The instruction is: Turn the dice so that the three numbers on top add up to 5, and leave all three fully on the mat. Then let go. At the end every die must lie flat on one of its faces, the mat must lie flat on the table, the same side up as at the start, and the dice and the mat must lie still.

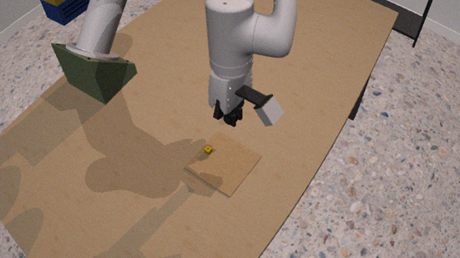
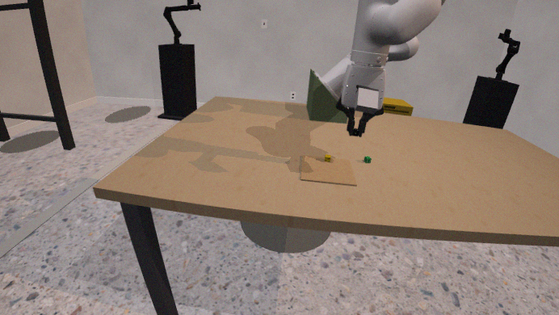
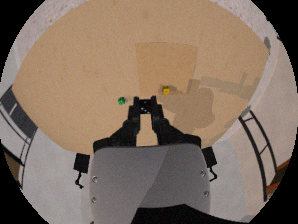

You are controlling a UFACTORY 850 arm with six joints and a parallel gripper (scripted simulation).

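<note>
My gripper is now 1 cm short of the tan mat, 6 cm to the left of it and 12 cm above it. Round my hand: green die 7 cm behind, 6 cm to the left, 12 cm below; then black die 1 cm below; then yellow die 4 cm behind, 6 cm to the right, 11 cm below.
</note>
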